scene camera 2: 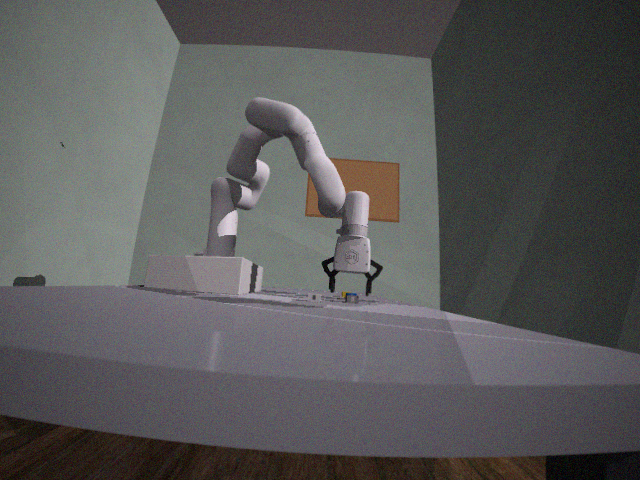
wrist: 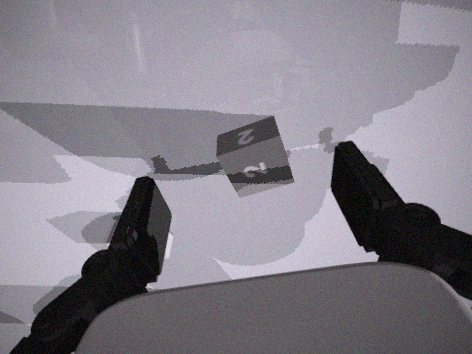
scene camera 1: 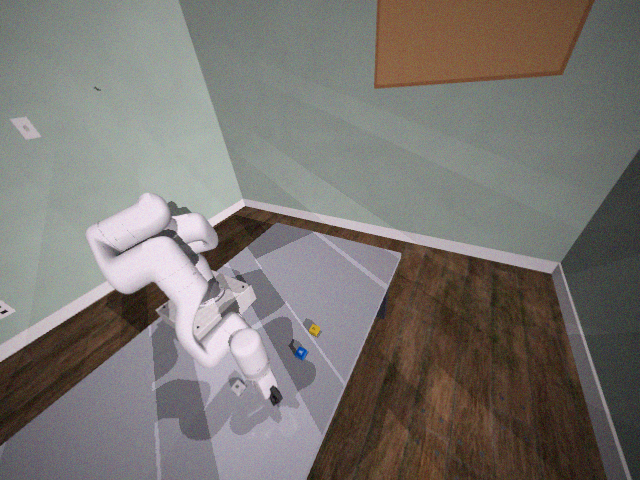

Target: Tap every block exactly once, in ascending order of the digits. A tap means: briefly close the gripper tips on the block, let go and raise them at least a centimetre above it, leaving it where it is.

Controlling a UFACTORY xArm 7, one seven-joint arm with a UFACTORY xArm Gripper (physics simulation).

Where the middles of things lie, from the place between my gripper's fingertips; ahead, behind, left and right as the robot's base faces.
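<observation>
There is the grey block marked 2 (wrist: 253, 157), and, measured from my hand, it is 1 cm below and 1 cm ahead.
</observation>
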